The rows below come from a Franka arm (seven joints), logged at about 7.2 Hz.
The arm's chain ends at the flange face. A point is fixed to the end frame.
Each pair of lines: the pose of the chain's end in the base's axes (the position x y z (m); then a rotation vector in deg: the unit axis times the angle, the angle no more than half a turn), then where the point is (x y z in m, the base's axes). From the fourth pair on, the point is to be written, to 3 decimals.
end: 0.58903, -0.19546, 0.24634, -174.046, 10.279, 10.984
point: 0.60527 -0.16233 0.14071
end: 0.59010, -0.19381, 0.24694, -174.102, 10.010, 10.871
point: 0.60639 -0.16068 0.14132
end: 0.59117, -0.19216, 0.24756, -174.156, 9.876, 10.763
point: 0.60755 -0.15908 0.14193
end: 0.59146, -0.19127, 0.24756, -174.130, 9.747, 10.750
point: 0.608 -0.158 0.142
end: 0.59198, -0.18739, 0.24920, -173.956, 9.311, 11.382
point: 0.607 -0.154 0.144
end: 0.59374, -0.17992, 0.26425, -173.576, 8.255, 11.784
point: 0.608 -0.145 0.159
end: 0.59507, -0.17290, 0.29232, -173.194, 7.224, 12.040
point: 0.609 -0.137 0.187
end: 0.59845, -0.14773, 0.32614, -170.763, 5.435, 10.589
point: 0.614 -0.107 0.223
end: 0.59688, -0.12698, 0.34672, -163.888, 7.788, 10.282
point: 0.614 -0.075 0.249
